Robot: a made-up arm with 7 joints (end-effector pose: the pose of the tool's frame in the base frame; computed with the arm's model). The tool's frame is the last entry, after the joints. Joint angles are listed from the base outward.
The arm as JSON. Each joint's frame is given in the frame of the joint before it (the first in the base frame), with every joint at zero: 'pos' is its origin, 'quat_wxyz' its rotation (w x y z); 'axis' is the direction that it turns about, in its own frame. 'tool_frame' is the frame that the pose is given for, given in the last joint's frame.
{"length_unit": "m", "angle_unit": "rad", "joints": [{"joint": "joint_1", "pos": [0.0, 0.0, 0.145], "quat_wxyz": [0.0, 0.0, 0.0, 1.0], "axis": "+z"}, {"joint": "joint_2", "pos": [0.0, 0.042, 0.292], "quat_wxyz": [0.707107, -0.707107, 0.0, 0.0], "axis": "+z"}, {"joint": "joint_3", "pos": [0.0, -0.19, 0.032], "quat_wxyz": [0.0, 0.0, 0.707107, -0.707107], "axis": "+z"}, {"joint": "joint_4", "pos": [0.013, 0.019, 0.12], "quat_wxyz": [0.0, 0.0, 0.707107, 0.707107], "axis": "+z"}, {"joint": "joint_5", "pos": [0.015, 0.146, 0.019], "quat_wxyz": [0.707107, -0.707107, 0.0, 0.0], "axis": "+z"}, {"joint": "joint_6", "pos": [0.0, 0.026, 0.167], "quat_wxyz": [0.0, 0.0, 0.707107, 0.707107], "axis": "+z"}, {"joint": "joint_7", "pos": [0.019, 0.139, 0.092], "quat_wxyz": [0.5, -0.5, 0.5, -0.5], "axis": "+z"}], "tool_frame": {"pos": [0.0, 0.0, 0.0], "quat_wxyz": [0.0, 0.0, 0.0, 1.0]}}
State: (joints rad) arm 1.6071 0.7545 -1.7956 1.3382 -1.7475 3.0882 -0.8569
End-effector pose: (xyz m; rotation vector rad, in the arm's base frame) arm 0.2537 -0.2802 0.8150 -0.2988 1.1447 1.7642
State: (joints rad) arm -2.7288 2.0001 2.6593 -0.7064 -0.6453 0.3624 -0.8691
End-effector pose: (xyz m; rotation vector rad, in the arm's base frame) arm 0.5283 0.4601 0.5041 1.2980 1.4661 0.4832
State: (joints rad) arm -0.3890 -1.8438 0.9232 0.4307 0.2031 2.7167 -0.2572
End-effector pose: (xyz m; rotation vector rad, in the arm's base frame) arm 0.3951 -0.2716 0.2067 1.2754 -1.5937 2.0725
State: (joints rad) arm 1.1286 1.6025 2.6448 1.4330 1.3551 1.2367 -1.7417
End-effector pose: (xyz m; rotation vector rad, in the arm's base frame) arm -0.3102 -0.1622 0.1320 2.1384 -2.1711 -0.2283
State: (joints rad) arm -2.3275 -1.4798 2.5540 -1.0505 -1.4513 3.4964 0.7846
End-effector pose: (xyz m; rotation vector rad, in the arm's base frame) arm -0.3384 -0.0938 0.2907 -0.8045 -0.0983 0.3979
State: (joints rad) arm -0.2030 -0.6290 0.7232 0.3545 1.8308 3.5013 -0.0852
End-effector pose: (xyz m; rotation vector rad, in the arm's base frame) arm 0.3200 0.0417 0.7637 0.3130 2.6797 -0.9868
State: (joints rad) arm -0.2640 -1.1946 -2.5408 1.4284 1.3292 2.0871 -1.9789
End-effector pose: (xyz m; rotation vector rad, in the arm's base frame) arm 0.1095 -0.1711 0.8165 0.1011 -0.1238 -0.7852
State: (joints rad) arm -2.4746 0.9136 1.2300 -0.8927 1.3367 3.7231 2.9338
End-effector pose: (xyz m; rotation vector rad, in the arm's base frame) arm 0.2950 0.3698 0.6841 -0.0961 -1.2805 1.3275
